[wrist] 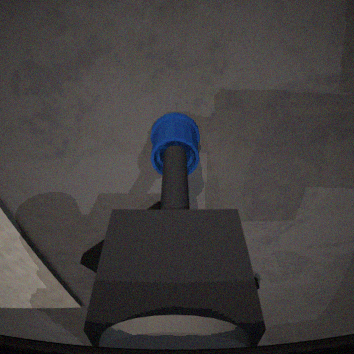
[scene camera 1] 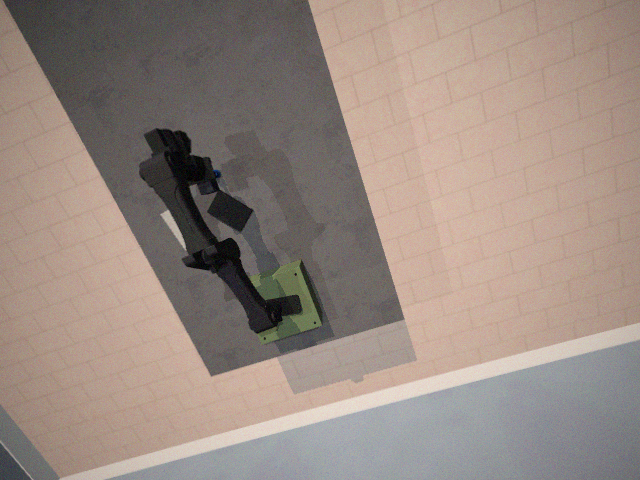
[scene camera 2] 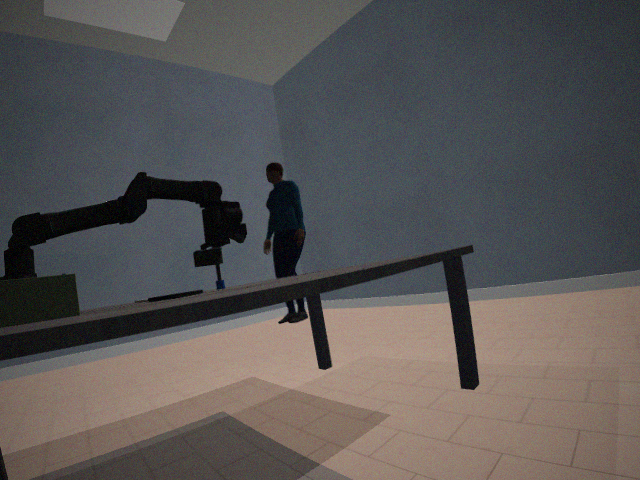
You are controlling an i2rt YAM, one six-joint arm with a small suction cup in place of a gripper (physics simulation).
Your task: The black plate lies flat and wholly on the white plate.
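Places are measured from the arm's base along level axes (x ahead, y left, z up), in millimetres.
Pixels of known places: hand, its tool point: [wrist: 174, 134] [scene camera 1: 216, 174] [scene camera 2: 221, 289]; arm's base, origin of its link: [scene camera 1: 274, 307] [scene camera 2: 21, 282].
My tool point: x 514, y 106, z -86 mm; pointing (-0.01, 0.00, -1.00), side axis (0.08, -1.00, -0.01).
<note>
Ahead of a thing's pixels: the offset from my tool point to its top centre. "spot": to the spot under its first point.
The black plate {10 mm right, 138 mm back, 7 mm up} [scene camera 1: 230, 210] [scene camera 2: 175, 296] lies flat on the table, beside the white plate and apart from it. In the wrist view, dark corners of the black plate {spot: 60 mm left, 115 mm back, 7 mm up} [wrist: 93, 257] show from behind the cup's mounting block. The white plate {170 mm left, 159 mm back, 3 mm up} [scene camera 1: 173, 228] [wrist: 22, 280] is partly hidden under the arm in scene camera 1; a corner of it shows at the lower left of the wrist view. My gripper, a blue suction cup [scene camera 1: 217, 174] [scene camera 2: 220, 284] [wrist: 175, 135], is open, carries nothing, and hangs low over the table just past the black plate.
The arm's base stands on a green block [scene camera 1: 305, 304] [scene camera 2: 38, 299] at one end of the long grey table [scene camera 1: 248, 67] [scene camera 2: 382, 267]. The arm reaches over the white plate. A person [scene camera 2: 285, 217] stands beyond the table.
</note>
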